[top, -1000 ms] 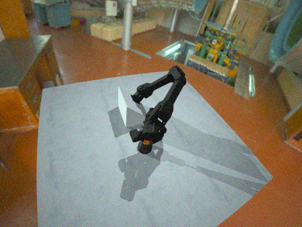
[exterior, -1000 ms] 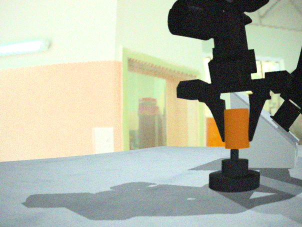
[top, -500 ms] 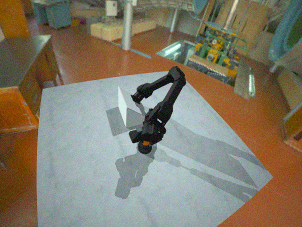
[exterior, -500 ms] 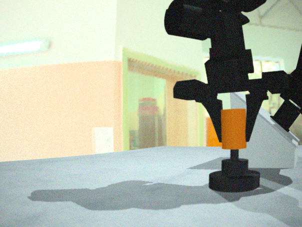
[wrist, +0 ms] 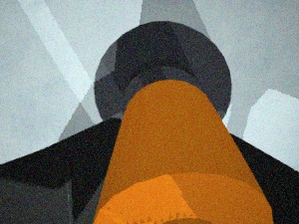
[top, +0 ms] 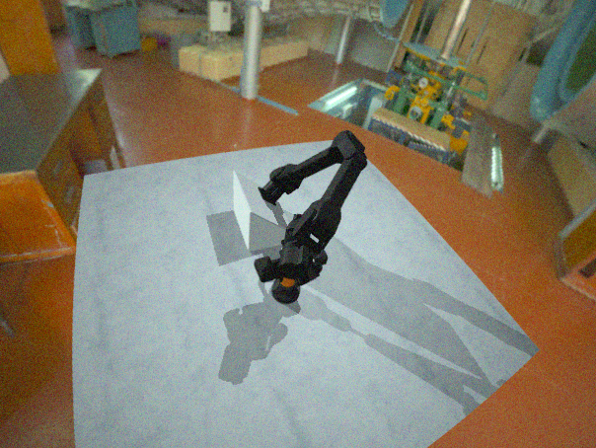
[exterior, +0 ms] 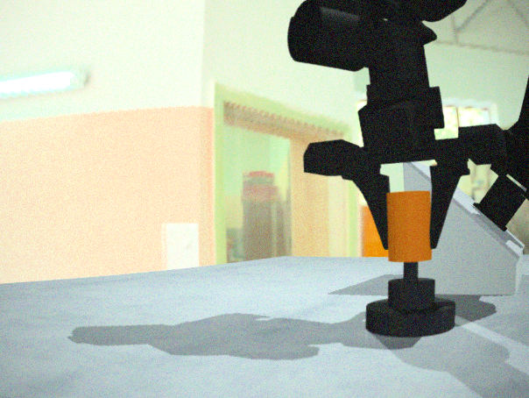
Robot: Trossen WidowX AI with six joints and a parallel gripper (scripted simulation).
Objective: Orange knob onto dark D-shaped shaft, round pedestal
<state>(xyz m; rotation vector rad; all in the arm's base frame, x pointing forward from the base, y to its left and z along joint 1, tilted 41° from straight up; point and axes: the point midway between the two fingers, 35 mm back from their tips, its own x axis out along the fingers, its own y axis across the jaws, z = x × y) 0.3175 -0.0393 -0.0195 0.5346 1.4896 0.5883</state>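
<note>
Right now my gripper tip is 20 mm below the orange knob. Also, from my gripper tip: dark round pedestal: 40 mm below.
</note>
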